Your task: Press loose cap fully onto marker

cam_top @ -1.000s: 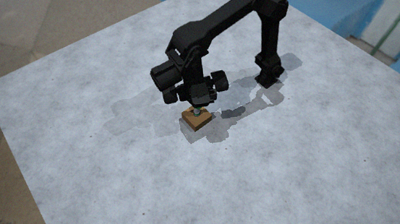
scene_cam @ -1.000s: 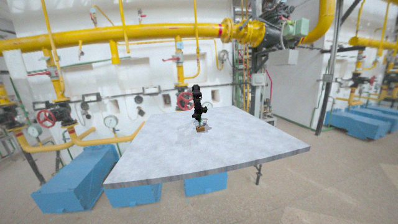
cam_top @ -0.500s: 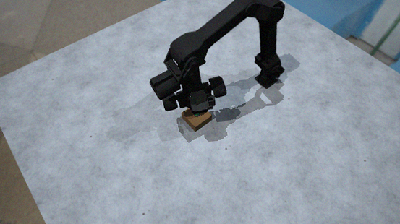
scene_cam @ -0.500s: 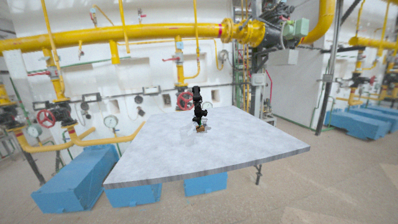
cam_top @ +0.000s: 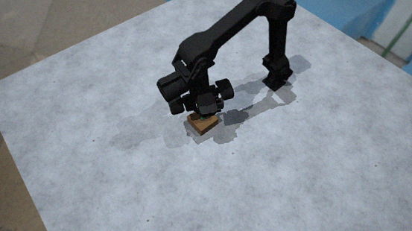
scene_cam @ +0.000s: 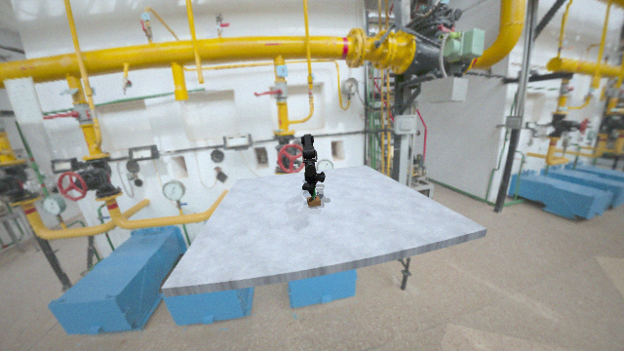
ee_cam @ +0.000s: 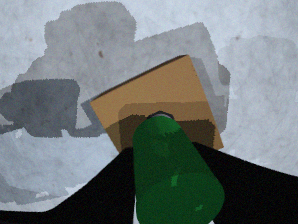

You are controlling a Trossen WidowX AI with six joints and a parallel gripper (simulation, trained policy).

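Right now the green cap is 20 mm above my gripper tip. Also, from my gripper tip: holder block: 50 mm below.
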